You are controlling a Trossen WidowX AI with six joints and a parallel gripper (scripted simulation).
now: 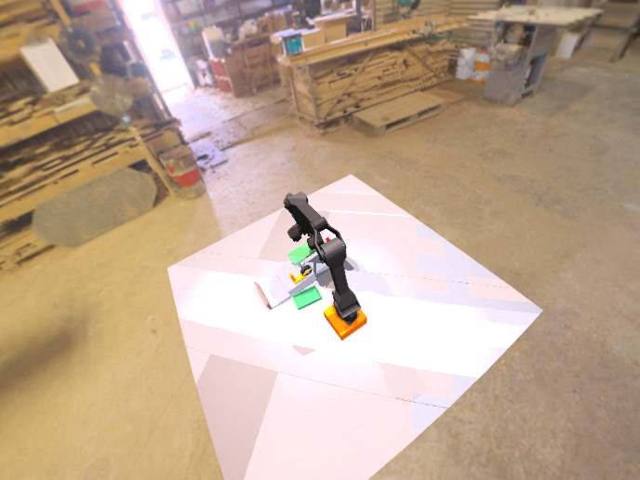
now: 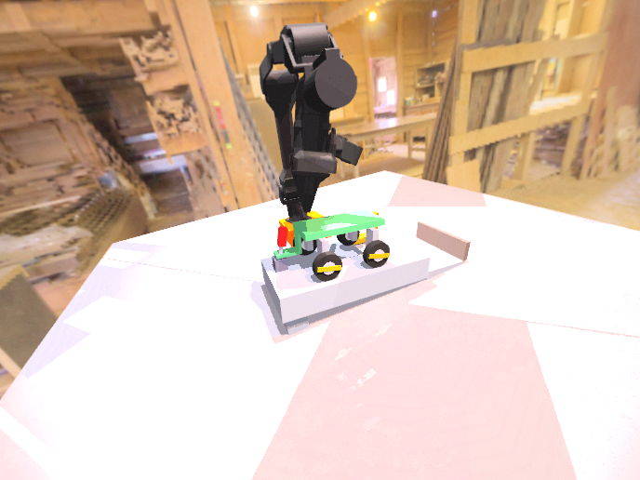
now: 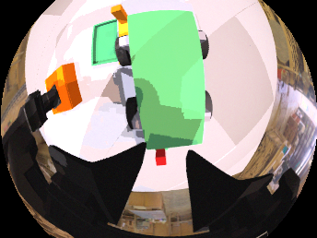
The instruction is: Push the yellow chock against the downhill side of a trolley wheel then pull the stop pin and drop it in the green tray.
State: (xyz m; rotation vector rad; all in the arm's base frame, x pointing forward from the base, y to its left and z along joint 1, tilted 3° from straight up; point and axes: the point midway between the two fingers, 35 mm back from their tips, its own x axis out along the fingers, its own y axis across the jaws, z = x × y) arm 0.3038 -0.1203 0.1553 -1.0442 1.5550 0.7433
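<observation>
Now: the red-headed stop pin 20 mm behind my gripper tip, 60 mm to the right of it and 60 mm below it. The rest, counted from my gripper tip: grey ramp 20 mm ahead, 50 mm to the left, 140 mm below; then trolley 20 mm ahead, 50 mm to the left, 80 mm below; then yellow chock 20 mm behind, 150 mm to the left, 110 mm below.
</observation>
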